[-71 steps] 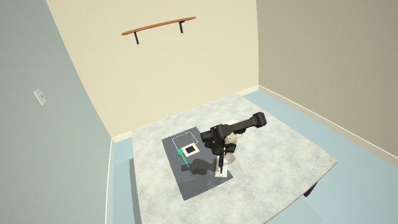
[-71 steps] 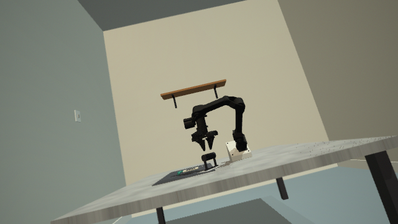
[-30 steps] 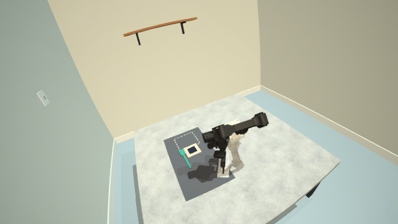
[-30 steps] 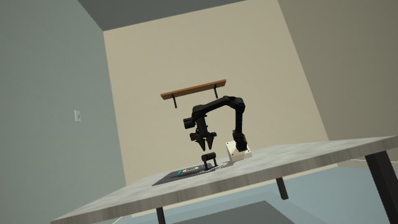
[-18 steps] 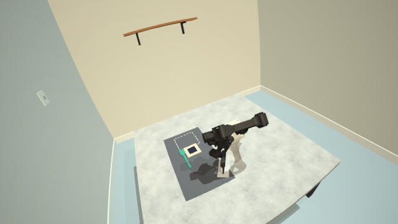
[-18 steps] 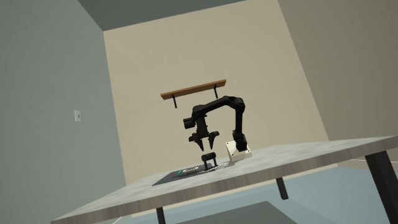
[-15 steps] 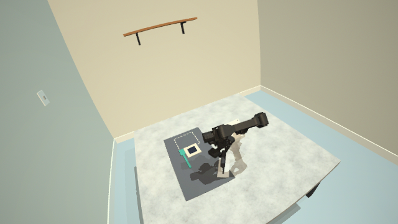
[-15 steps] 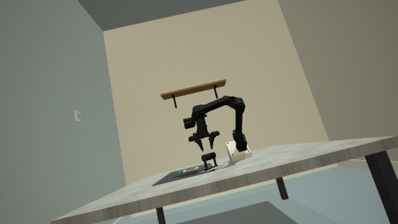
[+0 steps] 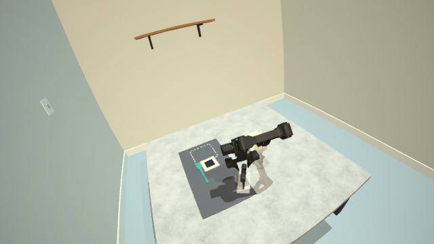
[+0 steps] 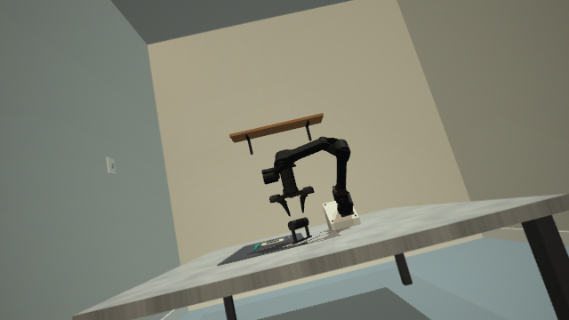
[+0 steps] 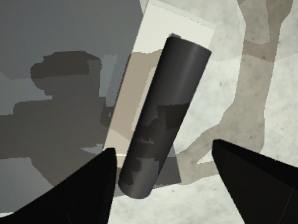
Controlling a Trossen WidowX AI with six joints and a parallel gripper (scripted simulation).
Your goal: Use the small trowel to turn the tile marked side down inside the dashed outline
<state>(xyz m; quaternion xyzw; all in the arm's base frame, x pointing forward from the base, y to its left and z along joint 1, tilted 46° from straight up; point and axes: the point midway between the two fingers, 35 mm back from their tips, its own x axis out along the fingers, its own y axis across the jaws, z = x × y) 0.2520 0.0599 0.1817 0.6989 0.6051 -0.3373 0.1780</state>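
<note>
Now: the trowel 7 cm below my gripper tip, 2 cm to the right of it and 1 cm behind it. Round my gripper tip: dark mat: 20 cm to the right, 14 cm ahead, 13 cm below; then teal t-shaped piece: 24 cm to the right, 20 cm ahead, 10 cm below; then tile: 26 cm to the right, 12 cm ahead, 10 cm below.
</note>
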